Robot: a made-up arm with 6 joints.
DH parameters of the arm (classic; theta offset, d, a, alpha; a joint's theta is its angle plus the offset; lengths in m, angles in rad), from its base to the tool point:
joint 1: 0 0.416 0 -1.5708
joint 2: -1.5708 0 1.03 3.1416
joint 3: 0 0 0 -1.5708
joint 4: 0 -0.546 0 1.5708
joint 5: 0 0.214 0 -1.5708
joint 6: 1.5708 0 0 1.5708
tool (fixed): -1.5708 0 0 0
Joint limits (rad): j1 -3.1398..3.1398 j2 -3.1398..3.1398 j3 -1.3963..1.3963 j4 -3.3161..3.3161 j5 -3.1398..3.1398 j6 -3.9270..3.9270
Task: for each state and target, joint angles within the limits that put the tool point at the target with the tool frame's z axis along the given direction. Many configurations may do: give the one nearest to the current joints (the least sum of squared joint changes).
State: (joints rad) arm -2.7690 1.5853 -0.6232 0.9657 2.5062 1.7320
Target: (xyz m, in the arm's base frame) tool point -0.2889 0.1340 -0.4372 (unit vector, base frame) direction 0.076 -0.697 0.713
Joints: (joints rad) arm -3.0405 2.2532 -0.7685 0.7088 2.3655 1.4563
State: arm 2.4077 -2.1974 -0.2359 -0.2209 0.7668 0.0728
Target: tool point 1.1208 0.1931 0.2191 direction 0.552 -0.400 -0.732
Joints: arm 3.1243 -2.2468 -0.1120 0.1217 0.3399 0.2865
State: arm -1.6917 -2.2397 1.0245 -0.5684 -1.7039 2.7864
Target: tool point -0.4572 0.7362 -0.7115 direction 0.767 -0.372 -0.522
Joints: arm -1.1900 -2.8407 0.8285 -0.7887 -2.0160 1.8885
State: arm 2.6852 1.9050 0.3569 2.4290 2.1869 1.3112
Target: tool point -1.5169 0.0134 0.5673 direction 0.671 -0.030 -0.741
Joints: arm 3.1374 1.2192 0.4915 1.5379 2.1757 1.5608
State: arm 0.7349 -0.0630 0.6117 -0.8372 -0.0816 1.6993
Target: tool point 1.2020 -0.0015 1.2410 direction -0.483 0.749 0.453
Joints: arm 0.0963 0.6480 0.9716 -0.9922 -0.5985 2.0179
